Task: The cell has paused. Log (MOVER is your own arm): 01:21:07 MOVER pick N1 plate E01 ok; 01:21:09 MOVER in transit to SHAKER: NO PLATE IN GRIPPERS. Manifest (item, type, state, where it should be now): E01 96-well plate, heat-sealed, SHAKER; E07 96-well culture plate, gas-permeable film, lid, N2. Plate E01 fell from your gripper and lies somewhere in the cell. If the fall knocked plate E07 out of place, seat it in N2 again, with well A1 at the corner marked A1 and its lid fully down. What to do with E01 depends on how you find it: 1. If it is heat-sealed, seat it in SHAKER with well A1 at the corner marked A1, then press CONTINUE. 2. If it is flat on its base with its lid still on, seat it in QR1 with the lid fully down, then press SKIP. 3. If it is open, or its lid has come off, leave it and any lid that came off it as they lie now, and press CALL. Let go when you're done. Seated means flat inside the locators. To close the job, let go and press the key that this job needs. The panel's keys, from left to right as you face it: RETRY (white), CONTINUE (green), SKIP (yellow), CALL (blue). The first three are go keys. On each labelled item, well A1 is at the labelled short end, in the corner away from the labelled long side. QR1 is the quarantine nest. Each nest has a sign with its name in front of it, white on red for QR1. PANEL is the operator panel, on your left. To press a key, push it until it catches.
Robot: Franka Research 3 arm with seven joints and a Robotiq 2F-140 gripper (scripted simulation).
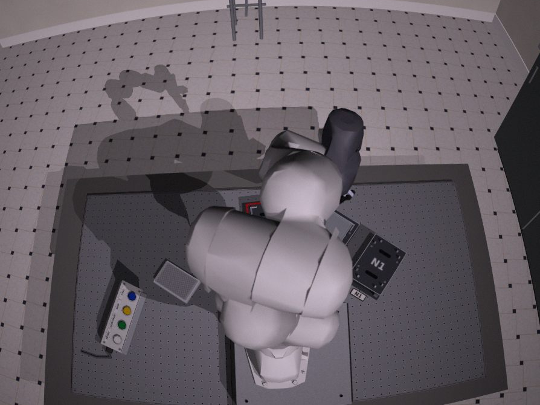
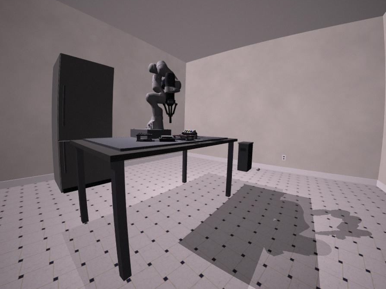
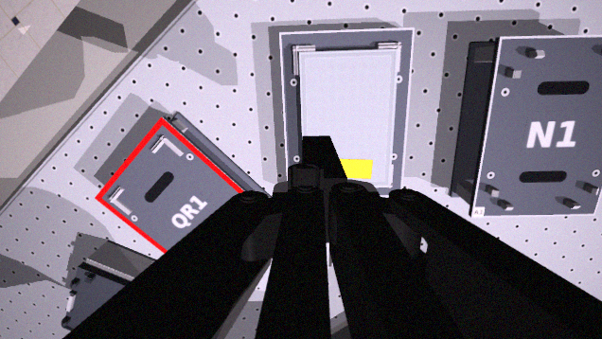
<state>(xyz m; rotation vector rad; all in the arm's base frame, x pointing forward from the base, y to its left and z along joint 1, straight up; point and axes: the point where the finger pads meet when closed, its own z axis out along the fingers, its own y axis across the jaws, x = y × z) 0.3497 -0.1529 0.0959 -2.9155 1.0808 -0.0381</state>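
Right now the plate E01 is 45 cm to the left of my hand, 18 cm below it and 14 cm behind it. From my hand the other things lie so: grey N2 nest (17 cm below, 2 cm to the right, 2 cm behind); then A1 corner mark (16 cm below, 7 cm to the left, 4 cm behind); then lidded culture plate (15 cm below, 2 cm to the right, 2 cm behind).
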